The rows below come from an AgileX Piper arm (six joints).
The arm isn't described. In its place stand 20 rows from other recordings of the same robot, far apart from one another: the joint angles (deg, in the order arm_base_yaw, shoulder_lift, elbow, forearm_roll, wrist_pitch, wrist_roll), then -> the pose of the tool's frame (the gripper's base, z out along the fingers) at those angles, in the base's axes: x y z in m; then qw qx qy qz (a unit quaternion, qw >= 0).
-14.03, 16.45, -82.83, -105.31, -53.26, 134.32 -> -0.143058, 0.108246, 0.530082, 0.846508, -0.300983, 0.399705, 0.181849
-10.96, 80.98, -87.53, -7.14, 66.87, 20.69 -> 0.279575, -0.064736, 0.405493, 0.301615, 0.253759, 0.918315, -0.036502
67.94, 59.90, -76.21, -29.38, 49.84, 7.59 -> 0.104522, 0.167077, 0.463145, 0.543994, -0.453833, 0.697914, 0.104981
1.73, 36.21, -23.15, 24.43, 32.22, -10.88 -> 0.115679, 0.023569, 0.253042, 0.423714, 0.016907, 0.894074, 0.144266
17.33, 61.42, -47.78, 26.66, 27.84, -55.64 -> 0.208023, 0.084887, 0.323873, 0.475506, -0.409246, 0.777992, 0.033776
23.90, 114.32, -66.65, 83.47, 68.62, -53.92 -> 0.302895, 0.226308, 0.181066, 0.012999, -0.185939, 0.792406, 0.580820
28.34, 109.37, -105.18, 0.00, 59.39, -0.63 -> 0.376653, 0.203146, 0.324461, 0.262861, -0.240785, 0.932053, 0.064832
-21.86, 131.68, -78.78, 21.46, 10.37, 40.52 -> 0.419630, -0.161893, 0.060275, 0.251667, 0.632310, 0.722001, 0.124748
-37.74, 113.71, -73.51, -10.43, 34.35, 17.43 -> 0.309644, -0.251420, 0.154873, 0.162733, 0.396438, 0.898625, -0.093954
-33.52, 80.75, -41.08, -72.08, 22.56, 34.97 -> 0.210460, -0.179251, 0.226722, 0.232737, 0.058283, 0.898792, -0.366892
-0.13, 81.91, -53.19, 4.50, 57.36, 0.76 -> 0.251108, 0.005443, 0.237585, 0.077480, 0.026278, 0.996032, 0.035032
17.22, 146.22, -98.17, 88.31, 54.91, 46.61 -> 0.447109, 0.216495, 0.055484, 0.328195, -0.606263, -0.580936, -0.432721
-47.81, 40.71, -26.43, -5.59, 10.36, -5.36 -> 0.098113, -0.110615, 0.287194, 0.499021, 0.263721, 0.773378, -0.288645
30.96, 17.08, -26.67, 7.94, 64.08, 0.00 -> 0.026287, 0.028954, 0.258850, 0.314423, -0.243211, 0.903794, 0.158568
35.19, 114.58, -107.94, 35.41, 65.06, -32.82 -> 0.332273, 0.292808, 0.310207, 0.186177, -0.463841, 0.812563, 0.299884
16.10, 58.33, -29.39, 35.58, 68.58, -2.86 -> 0.106528, 0.082050, 0.225495, 0.053326, 0.040583, -0.958356, -0.277603
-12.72, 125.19, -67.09, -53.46, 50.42, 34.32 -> 0.342506, -0.135081, 0.072766, 0.045113, -0.055571, -0.943099, 0.324717
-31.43, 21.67, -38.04, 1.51, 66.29, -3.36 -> 0.036764, -0.019894, 0.310762, 0.369676, 0.224234, 0.895909, -0.102009
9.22, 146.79, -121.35, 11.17, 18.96, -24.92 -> 0.562285, 0.097074, 0.121141, 0.430592, -0.197497, 0.880625, 0.009196
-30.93, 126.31, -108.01, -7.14, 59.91, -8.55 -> 0.401432, -0.251947, 0.204865, 0.117580, 0.169030, 0.973066, -0.103661
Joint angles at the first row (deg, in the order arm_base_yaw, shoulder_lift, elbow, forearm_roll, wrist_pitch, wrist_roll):
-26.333 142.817 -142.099 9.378 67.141 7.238
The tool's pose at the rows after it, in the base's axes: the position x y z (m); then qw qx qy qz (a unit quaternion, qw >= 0):
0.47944, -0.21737, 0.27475, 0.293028, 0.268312, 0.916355, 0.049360
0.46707, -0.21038, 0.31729, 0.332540, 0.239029, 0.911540, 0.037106
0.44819, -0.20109, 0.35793, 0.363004, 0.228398, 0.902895, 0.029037
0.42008, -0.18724, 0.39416, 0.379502, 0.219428, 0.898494, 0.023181
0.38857, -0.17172, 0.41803, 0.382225, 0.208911, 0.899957, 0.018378
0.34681, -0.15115, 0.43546, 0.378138, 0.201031, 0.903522, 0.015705
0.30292, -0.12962, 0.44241, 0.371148, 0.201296, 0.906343, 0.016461
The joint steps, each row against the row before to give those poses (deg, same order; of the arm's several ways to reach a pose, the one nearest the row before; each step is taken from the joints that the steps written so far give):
0.067 -5.422 -0.003 2.489 0.000 -2.285
0.045 -4.685 0.002 0.272 -0.001 -2.736
-0.001 -5.829 2.046 0.001 -0.002 -0.579
0.001 -7.956 5.891 -0.001 0.001 -0.711
0.000 -8.326 8.006 0.000 0.002 -1.274
0.001 -10.287 10.830 0.000 -0.001 -1.111
0.000 -10.224 11.104 -0.055 0.000 -0.141

